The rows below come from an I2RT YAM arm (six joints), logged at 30 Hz.
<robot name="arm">
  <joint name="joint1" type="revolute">
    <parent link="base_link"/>
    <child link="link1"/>
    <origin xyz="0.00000 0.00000 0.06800" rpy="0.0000 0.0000 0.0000"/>
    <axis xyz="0 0 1"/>
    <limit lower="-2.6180" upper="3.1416"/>
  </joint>
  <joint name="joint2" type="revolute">
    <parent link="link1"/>
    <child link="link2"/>
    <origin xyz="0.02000 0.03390 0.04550" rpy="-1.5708 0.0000 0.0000"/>
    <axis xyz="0 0 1"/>
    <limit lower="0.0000" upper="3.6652"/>
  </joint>
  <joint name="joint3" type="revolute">
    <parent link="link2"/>
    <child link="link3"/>
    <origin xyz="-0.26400 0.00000 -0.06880" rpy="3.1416 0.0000 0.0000"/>
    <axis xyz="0 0 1"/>
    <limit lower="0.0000" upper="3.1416"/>
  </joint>
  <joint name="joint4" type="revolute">
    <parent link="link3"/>
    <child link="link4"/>
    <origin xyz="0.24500 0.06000 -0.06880" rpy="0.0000 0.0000 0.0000"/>
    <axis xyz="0 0 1"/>
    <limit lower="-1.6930" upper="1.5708"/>
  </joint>
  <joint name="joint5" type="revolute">
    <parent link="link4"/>
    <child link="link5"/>
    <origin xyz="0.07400 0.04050 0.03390" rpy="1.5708 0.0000 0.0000"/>
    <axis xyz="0 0 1"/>
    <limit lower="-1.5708" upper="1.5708"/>
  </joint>
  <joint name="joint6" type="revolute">
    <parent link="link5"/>
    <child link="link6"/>
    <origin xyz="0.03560 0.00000 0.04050" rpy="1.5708 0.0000 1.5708"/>
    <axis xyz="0 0 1"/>
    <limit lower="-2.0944" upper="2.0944"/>
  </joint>
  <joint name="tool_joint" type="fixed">
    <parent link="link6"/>
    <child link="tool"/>
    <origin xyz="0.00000 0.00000 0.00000" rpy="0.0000 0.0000 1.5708"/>
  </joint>
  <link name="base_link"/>
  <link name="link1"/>
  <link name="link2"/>
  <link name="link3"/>
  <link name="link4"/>
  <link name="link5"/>
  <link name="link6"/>
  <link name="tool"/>
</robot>
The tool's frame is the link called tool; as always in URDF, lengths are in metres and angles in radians.
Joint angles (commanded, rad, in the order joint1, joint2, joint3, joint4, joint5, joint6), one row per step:
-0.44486 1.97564 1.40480 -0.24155 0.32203 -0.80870
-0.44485 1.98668 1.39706 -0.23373 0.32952 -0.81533
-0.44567 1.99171 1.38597 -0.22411 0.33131 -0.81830
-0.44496 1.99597 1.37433 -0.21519 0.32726 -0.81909
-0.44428 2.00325 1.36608 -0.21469 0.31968 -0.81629
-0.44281 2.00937 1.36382 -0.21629 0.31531 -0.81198
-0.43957 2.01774 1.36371 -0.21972 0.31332 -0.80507
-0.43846 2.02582 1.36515 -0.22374 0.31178 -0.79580
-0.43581 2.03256 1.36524 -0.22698 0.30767 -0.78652
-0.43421 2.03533 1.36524 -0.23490 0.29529 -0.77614
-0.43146 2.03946 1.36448 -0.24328 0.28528 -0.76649
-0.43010 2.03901 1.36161 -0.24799 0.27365 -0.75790
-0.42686 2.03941 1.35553 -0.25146 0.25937 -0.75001
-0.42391 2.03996 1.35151 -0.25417 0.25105 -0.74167
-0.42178 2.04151 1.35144 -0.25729 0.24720 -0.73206
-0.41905 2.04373 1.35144 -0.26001 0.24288 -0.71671
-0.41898 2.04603 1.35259 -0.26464 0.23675 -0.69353
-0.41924 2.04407 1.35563 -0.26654 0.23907 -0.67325
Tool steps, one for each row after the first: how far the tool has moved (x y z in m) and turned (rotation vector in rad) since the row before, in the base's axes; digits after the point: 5 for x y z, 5 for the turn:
0.00005 -0.00030 -0.00637 -0.00318 0.01601 -0.00053
-0.00086 -0.00006 -0.00481 0.00031 0.00812 0.00003
-0.00067 0.00081 -0.00474 0.00537 0.00546 0.00399
-0.00056 0.00088 -0.00556 0.01279 0.00957 0.00373
0.00022 0.00076 -0.00337 0.00911 0.00523 0.00124
0.00082 0.00124 -0.00376 0.00939 0.00638 -0.00049
0.00057 0.00032 -0.00321 0.00949 0.00417 -0.00470
0.00067 0.00111 -0.00302 0.01093 0.00269 -0.00163
0.00007 0.00120 -0.00178 0.01759 0.00022 0.00154
0.00011 0.00164 -0.00257 0.01673 0.00384 0.00157
-0.00040 0.00127 -0.00106 0.01494 -0.00163 0.00181
-0.00045 0.00228 -0.00228 0.01782 0.00051 0.00567
-0.00021 0.00180 -0.00163 0.01259 -0.00002 0.00135
0.00026 0.00104 -0.00088 0.00879 -0.00136 -0.00316
0.00044 0.00125 -0.00111 0.01161 -0.00386 -0.00687
0.00004 0.00025 -0.00094 0.01656 -0.00708 -0.01477
0.00024 -0.00032 0.00158 0.00544 -0.01105 -0.01770

